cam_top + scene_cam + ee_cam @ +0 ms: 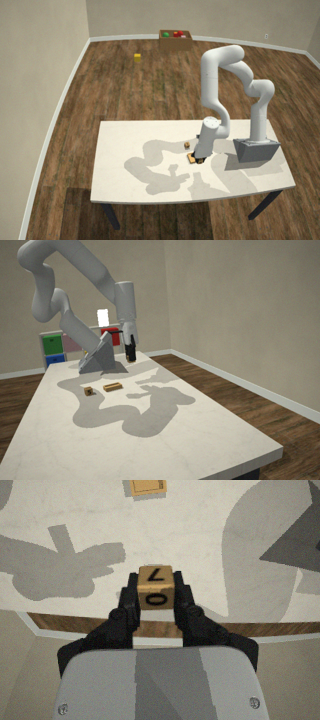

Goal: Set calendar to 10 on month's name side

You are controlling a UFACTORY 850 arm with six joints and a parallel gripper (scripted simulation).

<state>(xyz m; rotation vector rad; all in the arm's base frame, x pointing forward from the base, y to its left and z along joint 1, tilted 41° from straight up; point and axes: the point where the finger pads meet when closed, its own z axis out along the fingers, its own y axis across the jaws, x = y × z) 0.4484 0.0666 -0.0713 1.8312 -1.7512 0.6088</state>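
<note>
Now: the wooden tray 12 cm below my hand, 10 cm to the right of it and 1 cm ahead of it. Round my hand: cube (1 cm below).
</note>
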